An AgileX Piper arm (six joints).
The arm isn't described. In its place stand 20 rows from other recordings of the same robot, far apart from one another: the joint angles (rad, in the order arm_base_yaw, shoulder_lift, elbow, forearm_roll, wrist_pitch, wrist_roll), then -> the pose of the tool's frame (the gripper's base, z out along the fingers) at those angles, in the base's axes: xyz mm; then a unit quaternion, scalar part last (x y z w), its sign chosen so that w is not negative.
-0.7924, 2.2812, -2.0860, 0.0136, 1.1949, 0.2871 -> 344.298 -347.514 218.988 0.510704 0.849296 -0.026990 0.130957
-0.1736, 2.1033, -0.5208, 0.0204, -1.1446, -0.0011 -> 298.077 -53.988 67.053 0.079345 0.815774 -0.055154 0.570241
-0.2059, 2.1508, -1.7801, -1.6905, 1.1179, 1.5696 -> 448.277 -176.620 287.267 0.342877 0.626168 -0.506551 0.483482
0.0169, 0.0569, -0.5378, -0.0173, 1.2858, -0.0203 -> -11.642 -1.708 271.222 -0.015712 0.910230 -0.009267 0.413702
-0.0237, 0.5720, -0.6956, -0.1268, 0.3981, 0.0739 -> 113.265 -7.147 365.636 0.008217 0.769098 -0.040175 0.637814
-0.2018, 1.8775, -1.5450, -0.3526, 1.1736, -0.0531 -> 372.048 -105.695 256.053 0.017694 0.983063 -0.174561 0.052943
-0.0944, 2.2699, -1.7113, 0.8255, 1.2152, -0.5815 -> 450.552 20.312 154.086 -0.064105 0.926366 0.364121 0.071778
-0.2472, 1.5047, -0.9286, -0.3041, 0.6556, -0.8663 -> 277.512 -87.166 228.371 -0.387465 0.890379 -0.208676 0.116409
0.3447, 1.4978, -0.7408, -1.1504, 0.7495, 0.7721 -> 268.213 36.162 207.837 -0.183202 0.895910 -0.305333 0.265621
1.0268, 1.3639, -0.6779, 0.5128, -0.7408, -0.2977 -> 173.248 228.202 290.490 -0.191028 0.654673 0.287877 0.672338
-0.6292, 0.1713, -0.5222, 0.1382, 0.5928, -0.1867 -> 33.037 -15.385 321.890 0.184267 0.735305 -0.196314 0.621959
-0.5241, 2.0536, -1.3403, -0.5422, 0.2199, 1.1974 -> 378.743 -230.752 160.254 0.537383 0.756875 -0.026174 0.371045
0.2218, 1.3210, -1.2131, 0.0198, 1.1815, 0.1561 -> 245.017 56.963 338.102 -0.030272 0.982552 0.043939 0.178167
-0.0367, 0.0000, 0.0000, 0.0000, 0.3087, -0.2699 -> 54.221 -1.991 185.364 -0.090850 0.775623 -0.095380 0.617299
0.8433, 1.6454, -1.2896, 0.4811, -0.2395, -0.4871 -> 271.774 290.198 351.380 -0.268394 0.674901 0.238686 0.644594
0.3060, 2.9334, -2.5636, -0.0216, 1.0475, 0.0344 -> 527.745 164.941 6.419 -0.138592 0.982996 0.010543 0.120001
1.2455, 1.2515, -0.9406, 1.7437, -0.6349, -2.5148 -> 135.639 235.797 343.754 -0.554199 0.576121 -0.104222 0.591681
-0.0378, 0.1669, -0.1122, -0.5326, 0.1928, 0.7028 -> 67.212 -11.402 226.005 0.112980 0.744163 0.009576 0.658305
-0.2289, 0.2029, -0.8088, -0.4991, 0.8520, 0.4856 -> -12.760 -30.685 386.882 0.254904 0.691973 -0.164449 0.655099
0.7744, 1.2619, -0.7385, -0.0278, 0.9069, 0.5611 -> 150.115 144.062 229.134 -0.112973 0.987012 0.061035 0.096533
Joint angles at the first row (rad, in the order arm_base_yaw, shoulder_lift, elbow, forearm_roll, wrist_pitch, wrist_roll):
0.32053, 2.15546, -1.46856, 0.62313, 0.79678, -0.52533
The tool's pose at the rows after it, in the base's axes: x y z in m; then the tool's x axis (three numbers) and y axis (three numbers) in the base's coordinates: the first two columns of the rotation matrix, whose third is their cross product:
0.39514 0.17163 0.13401 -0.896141 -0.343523 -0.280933 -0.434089 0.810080 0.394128
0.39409 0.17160 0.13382 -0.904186 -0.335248 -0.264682 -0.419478 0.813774 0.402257
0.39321 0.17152 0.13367 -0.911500 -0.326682 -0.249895 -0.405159 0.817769 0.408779
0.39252 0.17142 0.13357 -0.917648 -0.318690 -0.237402 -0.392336 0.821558 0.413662
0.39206 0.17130 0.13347 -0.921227 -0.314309 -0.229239 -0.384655 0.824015 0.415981
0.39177 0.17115 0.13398 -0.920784 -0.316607 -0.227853 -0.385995 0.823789 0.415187
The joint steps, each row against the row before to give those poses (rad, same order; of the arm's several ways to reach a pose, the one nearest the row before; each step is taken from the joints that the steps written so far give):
0.00000, 0.00041, 0.00000, -0.00092, 0.01263, 0.01761
0.00001, 0.00015, 0.00002, -0.00218, 0.01148, 0.01806
-0.00001, 0.00007, 0.00001, -0.00261, 0.00959, 0.01773
0.00001, -0.00001, -0.00002, -0.00263, 0.00756, 0.01592
0.00000, 0.00001, -0.00001, -0.00262, 0.00497, 0.01013
-0.00001, -0.00141, -0.00002, -0.00266, 0.00300, 0.00088

